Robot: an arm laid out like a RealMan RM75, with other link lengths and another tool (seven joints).
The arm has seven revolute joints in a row. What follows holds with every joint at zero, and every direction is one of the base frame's. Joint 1 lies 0.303 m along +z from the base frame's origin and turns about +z. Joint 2 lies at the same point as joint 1 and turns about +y. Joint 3 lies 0.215 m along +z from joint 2 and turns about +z. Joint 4 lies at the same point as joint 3 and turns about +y. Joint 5 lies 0.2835 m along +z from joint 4 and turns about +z. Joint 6 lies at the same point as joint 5 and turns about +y. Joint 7 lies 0.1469 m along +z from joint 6 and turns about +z. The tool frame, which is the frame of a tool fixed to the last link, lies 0.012 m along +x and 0.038 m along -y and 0.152 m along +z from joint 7; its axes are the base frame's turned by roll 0, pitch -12.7 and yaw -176 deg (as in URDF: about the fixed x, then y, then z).
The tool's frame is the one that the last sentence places.
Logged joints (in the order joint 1, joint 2, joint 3, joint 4, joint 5, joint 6, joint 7), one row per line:
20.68, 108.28, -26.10, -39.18, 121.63, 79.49, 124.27
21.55, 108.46, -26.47, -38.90, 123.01, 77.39, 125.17
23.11, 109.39, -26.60, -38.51, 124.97, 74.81, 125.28
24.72, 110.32, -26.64, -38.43, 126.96, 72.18, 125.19
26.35, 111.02, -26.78, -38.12, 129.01, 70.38, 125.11
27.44, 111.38, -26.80, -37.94, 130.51, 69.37, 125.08
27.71, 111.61, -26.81, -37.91, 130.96, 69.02, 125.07
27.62, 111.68, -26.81, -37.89, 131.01, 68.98, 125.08
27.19, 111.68, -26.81, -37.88, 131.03, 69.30, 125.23
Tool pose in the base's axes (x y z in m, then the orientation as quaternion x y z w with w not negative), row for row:
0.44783, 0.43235, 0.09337, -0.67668, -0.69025, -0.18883, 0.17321
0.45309, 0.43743, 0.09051, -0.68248, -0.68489, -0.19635, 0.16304
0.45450, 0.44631, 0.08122, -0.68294, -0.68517, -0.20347, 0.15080
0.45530, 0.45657, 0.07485, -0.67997, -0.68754, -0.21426, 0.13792
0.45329, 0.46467, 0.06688, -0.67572, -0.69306, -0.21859, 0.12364
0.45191, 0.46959, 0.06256, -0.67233, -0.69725, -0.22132, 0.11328
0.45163, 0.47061, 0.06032, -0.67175, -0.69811, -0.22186, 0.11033
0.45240, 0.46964, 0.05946, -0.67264, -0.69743, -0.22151, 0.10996
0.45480, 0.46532, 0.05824, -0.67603, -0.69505, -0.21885, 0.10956
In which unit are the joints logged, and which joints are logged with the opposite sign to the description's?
The joints are logged in degrees. Opposite sign: joint 5, joint 6.
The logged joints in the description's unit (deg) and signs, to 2 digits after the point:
20.68, 108.28, -26.10, -39.18, -121.63, -79.49, 124.27
21.55, 108.46, -26.47, -38.90, -123.01, -77.39, 125.17
23.11, 109.39, -26.60, -38.51, -124.97, -74.81, 125.28
24.72, 110.32, -26.64, -38.43, -126.96, -72.18, 125.19
26.35, 111.02, -26.78, -38.12, -129.01, -70.38, 125.11
27.44, 111.38, -26.80, -37.94, -130.51, -69.37, 125.08
27.71, 111.61, -26.81, -37.91, -130.96, -69.02, 125.07
27.62, 111.68, -26.81, -37.89, -131.01, -68.98, 125.08
27.19, 111.68, -26.81, -37.88, -131.03, -69.30, 125.23

